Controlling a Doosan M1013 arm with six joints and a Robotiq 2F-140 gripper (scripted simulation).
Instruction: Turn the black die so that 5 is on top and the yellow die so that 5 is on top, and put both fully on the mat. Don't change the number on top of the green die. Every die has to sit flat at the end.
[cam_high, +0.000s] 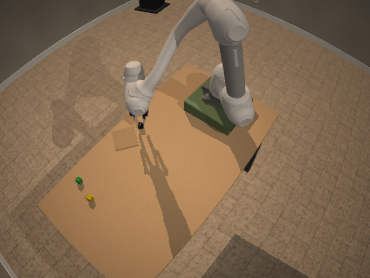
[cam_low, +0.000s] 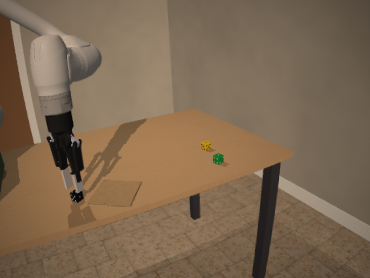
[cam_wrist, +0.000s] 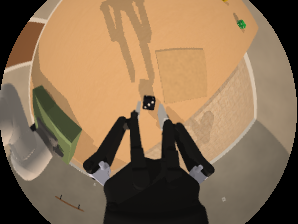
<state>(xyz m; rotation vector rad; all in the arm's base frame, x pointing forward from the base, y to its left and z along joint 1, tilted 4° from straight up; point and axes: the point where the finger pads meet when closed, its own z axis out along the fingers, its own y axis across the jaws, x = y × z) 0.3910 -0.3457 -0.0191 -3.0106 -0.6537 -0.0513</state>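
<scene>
Right now my hand is 60 mm above the black die. Round my hand: mat (120 mm ahead, 40 mm to the right, 70 mm below); green die (500 mm ahead, 120 mm to the right, 60 mm below); yellow die (550 mm ahead, 60 mm below).
</scene>
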